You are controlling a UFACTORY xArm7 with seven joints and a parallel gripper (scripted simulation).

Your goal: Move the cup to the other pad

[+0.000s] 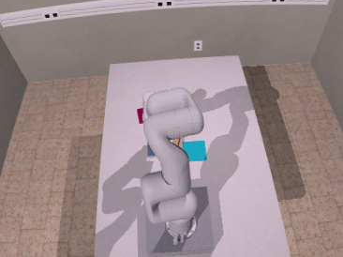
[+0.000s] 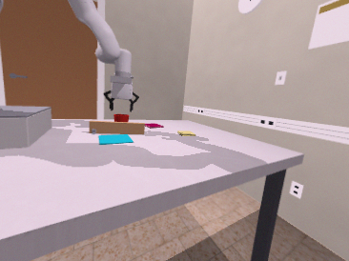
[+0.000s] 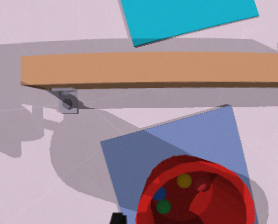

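My hand is 8 cm above the red cup. Round my hand: yellow marble (9 cm below, 1 cm to the right); blue pad (11 cm below); wooden rail (10 cm to the right, 9 cm below, 1 cm behind).
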